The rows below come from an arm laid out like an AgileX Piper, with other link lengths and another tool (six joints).
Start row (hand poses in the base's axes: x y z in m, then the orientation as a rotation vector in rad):
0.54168, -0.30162, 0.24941, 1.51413, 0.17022, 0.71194
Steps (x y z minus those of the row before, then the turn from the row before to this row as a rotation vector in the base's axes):
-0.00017, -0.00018, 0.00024, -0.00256, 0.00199, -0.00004
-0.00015, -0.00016, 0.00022, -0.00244, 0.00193, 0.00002
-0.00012, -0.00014, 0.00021, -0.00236, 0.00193, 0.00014
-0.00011, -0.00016, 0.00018, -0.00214, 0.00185, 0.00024
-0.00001, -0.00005, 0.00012, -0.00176, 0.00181, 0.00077
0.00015, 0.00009, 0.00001, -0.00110, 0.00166, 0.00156
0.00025, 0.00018, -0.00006, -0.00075, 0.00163, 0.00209
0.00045, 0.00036, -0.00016, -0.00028, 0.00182, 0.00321
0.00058, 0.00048, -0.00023, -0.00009, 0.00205, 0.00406
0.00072, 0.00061, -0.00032, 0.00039, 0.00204, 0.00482
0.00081, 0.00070, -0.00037, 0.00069, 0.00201, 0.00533
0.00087, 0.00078, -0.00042, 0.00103, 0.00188, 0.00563
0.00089, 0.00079, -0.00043, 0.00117, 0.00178, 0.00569
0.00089, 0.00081, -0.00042, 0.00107, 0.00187, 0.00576
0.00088, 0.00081, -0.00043, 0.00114, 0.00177, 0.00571
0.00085, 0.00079, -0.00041, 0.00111, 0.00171, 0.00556
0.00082, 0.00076, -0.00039, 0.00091, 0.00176, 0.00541
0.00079, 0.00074, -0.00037, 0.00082, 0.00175, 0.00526
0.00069, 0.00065, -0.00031, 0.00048, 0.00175, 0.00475
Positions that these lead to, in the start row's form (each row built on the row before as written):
0.54151, -0.30180, 0.24965, 1.51244, 0.17254, 0.70996
0.54136, -0.30196, 0.24987, 1.51084, 0.17482, 0.70810
0.54124, -0.30210, 0.25008, 1.50932, 0.17717, 0.70635
0.54113, -0.30226, 0.25026, 1.50798, 0.17946, 0.70478
0.54112, -0.30231, 0.25038, 1.50698, 0.18200, 0.70373
0.54127, -0.30222, 0.25039, 1.50656, 0.18481, 0.70354
0.54152, -0.30204, 0.25033, 1.50646, 0.18789, 0.70386
0.54197, -0.30168, 0.25017, 1.50687, 0.19182, 0.70502
0.54255, -0.30120, 0.24994, 1.50754, 0.19651, 0.70672
0.54327, -0.30059, 0.24962, 1.50866, 0.20162, 0.70913
0.54408, -0.29989, 0.24925, 1.51004, 0.20700, 0.71202
0.54495, -0.29911, 0.24883, 1.51168, 0.21241, 0.71531
0.54584, -0.29832, 0.24840, 1.51341, 0.21775, 0.71875
0.54673, -0.29751, 0.24798, 1.51507, 0.22325, 0.72216
0.54761, -0.29670, 0.24755, 1.51675, 0.22861, 0.72562
0.54846, -0.29591, 0.24714, 1.51837, 0.23383, 0.72900
0.54928, -0.29515, 0.24675, 1.51982, 0.23904, 0.73218
0.55007, -0.29441, 0.24638, 1.52117, 0.24416, 0.73522
0.55076, -0.29376, 0.24607, 1.52221, 0.24900, 0.73778

